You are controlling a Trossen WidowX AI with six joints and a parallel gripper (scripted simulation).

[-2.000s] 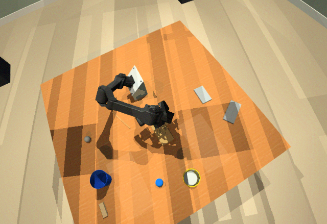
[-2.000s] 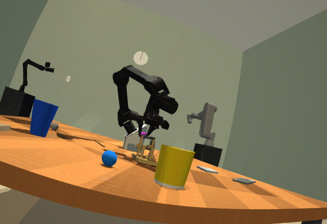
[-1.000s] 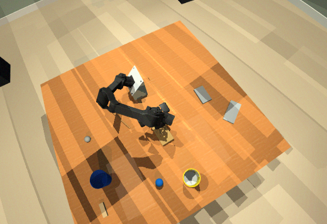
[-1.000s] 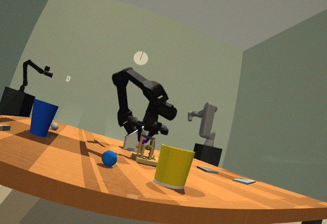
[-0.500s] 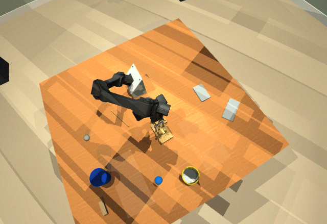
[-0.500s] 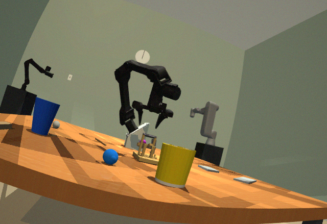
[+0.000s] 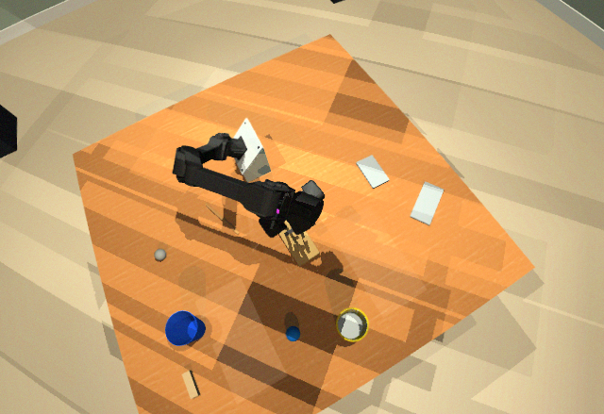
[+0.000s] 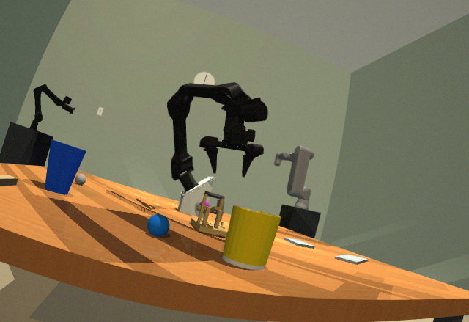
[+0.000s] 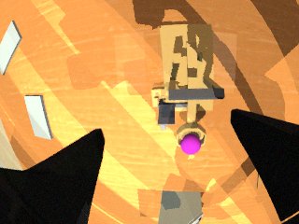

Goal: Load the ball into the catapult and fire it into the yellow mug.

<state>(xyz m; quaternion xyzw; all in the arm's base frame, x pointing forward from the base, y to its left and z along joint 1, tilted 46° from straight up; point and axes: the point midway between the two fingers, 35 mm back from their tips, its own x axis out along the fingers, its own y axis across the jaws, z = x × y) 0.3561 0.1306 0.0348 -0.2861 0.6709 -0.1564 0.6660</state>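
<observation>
The magenta ball is 11 cm below my gripper tip, 9 cm behind it and 4 cm to the right of it. Round my gripper tip: blue ball 27 cm ahead, 16 cm to the right, 15 cm below; then thin stick 24 cm to the right, 18 cm behind, 17 cm below; then wooden catapult 12 cm below, 2 cm behind, 1 cm to the right.
</observation>
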